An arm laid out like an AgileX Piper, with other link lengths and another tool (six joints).
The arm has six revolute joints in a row. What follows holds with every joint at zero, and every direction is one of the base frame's.
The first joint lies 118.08 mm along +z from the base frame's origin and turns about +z.
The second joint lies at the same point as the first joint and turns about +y.
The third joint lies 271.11 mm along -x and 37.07 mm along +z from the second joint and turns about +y.
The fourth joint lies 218.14 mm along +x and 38.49 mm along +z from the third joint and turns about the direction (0.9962, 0, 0.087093).
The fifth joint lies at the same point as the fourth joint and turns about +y.
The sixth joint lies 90.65 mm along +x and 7.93 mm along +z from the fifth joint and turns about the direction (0.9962, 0, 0.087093).
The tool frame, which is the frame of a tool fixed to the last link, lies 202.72 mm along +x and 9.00 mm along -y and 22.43 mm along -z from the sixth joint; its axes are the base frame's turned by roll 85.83, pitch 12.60 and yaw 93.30 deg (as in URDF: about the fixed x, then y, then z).
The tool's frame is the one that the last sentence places.
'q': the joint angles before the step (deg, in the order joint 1, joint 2, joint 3, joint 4, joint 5, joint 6). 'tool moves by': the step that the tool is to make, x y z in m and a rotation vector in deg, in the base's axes. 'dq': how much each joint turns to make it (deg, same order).
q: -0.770 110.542 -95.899 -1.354 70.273 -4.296
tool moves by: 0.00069 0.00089 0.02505 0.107 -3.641 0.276
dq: 0.000 -4.359 0.592 0.223 0.122 -0.316
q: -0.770 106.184 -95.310 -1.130 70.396 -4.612
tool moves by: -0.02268 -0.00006 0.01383 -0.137 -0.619 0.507
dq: 0.000 -5.840 4.956 0.000 0.254 -0.528
